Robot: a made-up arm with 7 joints. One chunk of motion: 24 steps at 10 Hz.
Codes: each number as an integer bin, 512 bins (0 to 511) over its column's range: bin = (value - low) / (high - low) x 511, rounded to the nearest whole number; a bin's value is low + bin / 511 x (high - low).
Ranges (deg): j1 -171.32..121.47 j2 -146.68..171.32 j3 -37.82..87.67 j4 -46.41..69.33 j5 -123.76..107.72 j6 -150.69..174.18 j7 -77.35..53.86
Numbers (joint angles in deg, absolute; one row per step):
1: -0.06 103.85 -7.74 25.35 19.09 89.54 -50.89
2: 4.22 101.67 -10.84 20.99 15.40 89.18 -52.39
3: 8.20 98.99 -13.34 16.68 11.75 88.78 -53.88
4: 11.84 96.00 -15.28 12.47 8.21 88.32 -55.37
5: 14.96 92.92 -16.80 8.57 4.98 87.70 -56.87
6: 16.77 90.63 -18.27 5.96 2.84 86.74 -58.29
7: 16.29 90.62 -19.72 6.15 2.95 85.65 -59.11
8: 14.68 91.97 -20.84 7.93 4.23 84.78 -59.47
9: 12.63 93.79 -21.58 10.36 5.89 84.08 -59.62
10: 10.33 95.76 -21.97 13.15 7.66 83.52 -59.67
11: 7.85 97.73 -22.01 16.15 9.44 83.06 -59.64
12: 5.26 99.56 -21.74 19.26 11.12 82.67 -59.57
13: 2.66 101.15 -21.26 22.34 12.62 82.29 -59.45
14: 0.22 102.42 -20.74 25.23 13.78 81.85 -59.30
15: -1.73 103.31 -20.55 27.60 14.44 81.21 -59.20
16: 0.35 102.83 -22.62 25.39 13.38 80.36 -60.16
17: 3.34 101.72 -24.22 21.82 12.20 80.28 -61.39
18: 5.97 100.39 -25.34 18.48 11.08 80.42 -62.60
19: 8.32 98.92 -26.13 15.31 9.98 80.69 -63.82
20: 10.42 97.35 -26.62 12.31 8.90 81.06 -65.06
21: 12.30 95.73 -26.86 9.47 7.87 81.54 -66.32
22: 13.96 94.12 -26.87 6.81 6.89 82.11 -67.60
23: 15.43 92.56 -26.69 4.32 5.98 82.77 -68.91
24: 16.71 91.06 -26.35 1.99 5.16 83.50 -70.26
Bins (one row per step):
1: 299 403 122 317 315 378 103
2: 306 399 110 298 307 377 97
3: 313 395 100 279 299 377 91
4: 320 390 92 260 291 376 86
5: 325 385 86 243 284 375 80
6: 328 381 80 231 279 373 74
7: 327 381 74 232 280 372 71
8: 325 383 69 240 283 370 70
9: 321 386 66 251 286 369 69
10: 317 390 65 263 290 368 69
11: 313 393 64 276 294 368 69
12: 308 396 65 290 298 367 69
13: 304 398 67 304 301 366 70
14: 299 400 70 316 304 366 70
15: 296 402 70 327 305 365 71
16: 300 401 62 317 303 363 67
17: 305 399 55 301 300 363 62
18: 309 397 51 286 298 364 57
19: 314 395 48 272 295 364 53
20: 317 392 46 259 293 365 48
21: 320 390 45 247 291 365 43
22: 323 387 45 235 288 366 38
23: 326 384 45 224 286 367 33
24: 328 382 47 214 285 368 28

